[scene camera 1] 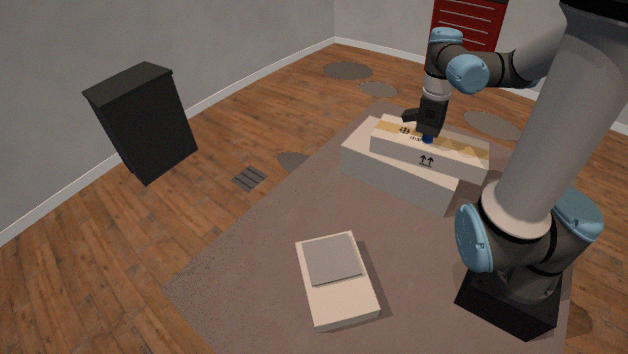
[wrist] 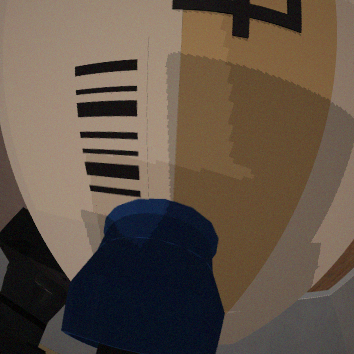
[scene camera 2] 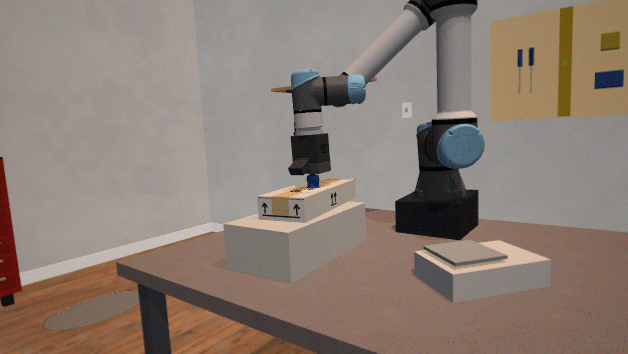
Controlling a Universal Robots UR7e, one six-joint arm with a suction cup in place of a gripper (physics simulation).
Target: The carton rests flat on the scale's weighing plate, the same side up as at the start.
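Places are measured from the arm's base along level axes (x left, y ahead, z down), in centimetres.
Pixels of known places: end effector, tool point: [scene camera 1: 426, 141] [wrist: 160, 231] [scene camera 2: 313, 189]; arm's base, origin of the base link: [scene camera 1: 520, 273] [wrist: 37, 280] [scene camera 2: 440, 195].
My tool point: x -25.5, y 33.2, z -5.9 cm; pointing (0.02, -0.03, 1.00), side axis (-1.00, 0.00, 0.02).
Note:
Ahead of a thing's pixels: the offset from my tool point to its top centre. Level surfaces: height alone.
The carton @(dx -1.5, dy -1.2, dz -0.7 cm) [scene camera 1: 395, 148] [scene camera 2: 326, 203] [wrist: 40, 100] is long, flat and white, with tan tape along its top and arrows pointing up on its sides. It lies on the pale block @(dx -1.0, dy +5.5, dz +5.4 cm) [scene camera 1: 395, 185] [scene camera 2: 260, 250], turned at an angle to it, and one end reaches past the block's edge. My blue suction cup [scene camera 1: 427, 141] [scene camera 2: 313, 185] [wrist: 161, 215] is at the carton's top, beside the tape and the barcode, touching or nearly touching it; the suction is off. The scale @(dx +43.1, dy +5.1, dz +9.7 cm) [scene camera 1: 345, 306] [scene camera 2: 500, 285] stands apart, with its grey weighing plate @(dx +40.6, dy +7.8, dz +9.7 cm) [scene camera 1: 332, 260] [scene camera 2: 465, 253] bare.
The table @(dz +16.7 cm) [scene camera 1: 250, 280] [scene camera 2: 350, 300] carries the block, the scale and the arm's black base [scene camera 1: 505, 310] [scene camera 2: 435, 218]. The scale stands nearer scene camera 1 than the block. A black cabinet [scene camera 1: 150, 125] and a red cabinet [scene camera 1: 470, 25] [scene camera 2: 6, 225] stand beyond the table.

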